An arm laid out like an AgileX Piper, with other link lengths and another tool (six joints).
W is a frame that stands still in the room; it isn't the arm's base.
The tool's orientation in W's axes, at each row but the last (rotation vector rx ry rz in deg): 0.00, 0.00, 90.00; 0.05, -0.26, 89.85; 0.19, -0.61, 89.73; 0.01, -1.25, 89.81; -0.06, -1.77, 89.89; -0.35, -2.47, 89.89; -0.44, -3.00, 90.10; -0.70, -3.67, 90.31; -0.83, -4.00, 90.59; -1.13, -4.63, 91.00; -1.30, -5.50, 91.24; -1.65, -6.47, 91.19
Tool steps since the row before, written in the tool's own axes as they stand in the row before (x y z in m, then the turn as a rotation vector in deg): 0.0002, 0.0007, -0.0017, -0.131, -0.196, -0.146; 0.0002, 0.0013, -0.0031, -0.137, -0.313, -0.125; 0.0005, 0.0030, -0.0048, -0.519, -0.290, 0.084; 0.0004, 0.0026, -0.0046, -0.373, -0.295, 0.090; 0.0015, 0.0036, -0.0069, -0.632, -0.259, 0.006; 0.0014, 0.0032, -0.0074, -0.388, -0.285, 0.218; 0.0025, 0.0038, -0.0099, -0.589, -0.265, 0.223; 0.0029, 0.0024, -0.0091, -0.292, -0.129, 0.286; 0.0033, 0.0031, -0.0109, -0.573, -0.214, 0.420; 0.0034, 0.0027, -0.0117, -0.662, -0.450, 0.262; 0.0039, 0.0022, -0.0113, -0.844, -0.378, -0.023; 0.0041, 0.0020, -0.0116, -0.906, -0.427, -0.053
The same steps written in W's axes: -0.0007, 0.0002, -0.0017, 0.196, -0.131, -0.146; -0.0013, 0.0002, -0.0031, 0.313, -0.137, -0.125; -0.0030, 0.0006, -0.0048, 0.287, -0.521, 0.081; -0.0025, 0.0005, -0.0046, 0.293, -0.375, 0.089; -0.0035, 0.0016, -0.0069, 0.258, -0.633, -0.001; -0.0030, 0.0016, -0.0075, 0.278, -0.394, 0.218; -0.0034, 0.0028, -0.0100, 0.258, -0.595, 0.216; -0.0020, 0.0032, -0.0091, 0.117, -0.301, 0.282; -0.0026, 0.0037, -0.0109, 0.198, -0.585, 0.411; -0.0020, 0.0038, -0.0117, 0.445, -0.664, 0.265; -0.0014, 0.0044, -0.0112, 0.399, -0.834, -0.033; -0.0011, 0.0047, -0.0115, 0.452, -0.893, -0.061
